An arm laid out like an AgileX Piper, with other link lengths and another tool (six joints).
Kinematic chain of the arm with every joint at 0, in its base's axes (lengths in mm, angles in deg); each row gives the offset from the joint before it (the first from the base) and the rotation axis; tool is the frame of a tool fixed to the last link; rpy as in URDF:
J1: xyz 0 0 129.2 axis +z
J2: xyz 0 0 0 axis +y
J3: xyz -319.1 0 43.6 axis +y
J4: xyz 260.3 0 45.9 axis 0.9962 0 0.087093
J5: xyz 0 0 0 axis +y
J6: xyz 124.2 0 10.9 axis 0.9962 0 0.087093
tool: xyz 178 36 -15.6 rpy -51.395 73.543 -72.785
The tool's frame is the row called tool.
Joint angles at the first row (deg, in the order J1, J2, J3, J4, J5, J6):
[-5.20, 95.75, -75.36, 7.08, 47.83, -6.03]
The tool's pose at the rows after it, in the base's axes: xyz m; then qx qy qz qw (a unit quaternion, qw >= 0):
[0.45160 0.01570 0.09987 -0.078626 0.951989 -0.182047 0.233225]
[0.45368 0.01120 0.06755 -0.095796 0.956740 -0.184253 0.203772]
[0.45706 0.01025 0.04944 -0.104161 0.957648 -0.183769 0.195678]
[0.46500 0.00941 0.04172 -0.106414 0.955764 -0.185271 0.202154]
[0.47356 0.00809 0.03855 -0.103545 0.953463 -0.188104 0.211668]
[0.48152 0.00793 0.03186 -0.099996 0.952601 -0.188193 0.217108]
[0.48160 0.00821 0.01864 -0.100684 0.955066 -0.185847 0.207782]
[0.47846 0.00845 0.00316 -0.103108 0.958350 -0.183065 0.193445]
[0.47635 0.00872 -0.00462 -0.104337 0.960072 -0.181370 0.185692]
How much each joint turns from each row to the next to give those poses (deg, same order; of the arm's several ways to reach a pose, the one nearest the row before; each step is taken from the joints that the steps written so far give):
[0.00, 3.72, -2.56, -1.48, 1.20, -0.26]
[0.00, 4.83, -1.09, -0.87, -0.09, -0.97]
[0.00, 2.48, 0.00, 0.06, -1.36, -0.93]
[0.00, 1.26, 0.00, 0.19, -1.96, -0.64]
[0.00, 0.69, 0.00, 0.00, -1.89, 0.00]
[0.00, 1.20, -0.12, 0.28, -1.78, 0.00]
[0.00, 1.73, -0.06, 0.12, -0.52, 0.00]
[0.00, 1.88, 0.00, 0.00, -0.15, 0.00]
[0.00, 0.94, 0.00, 0.02, 0.00, 0.00]

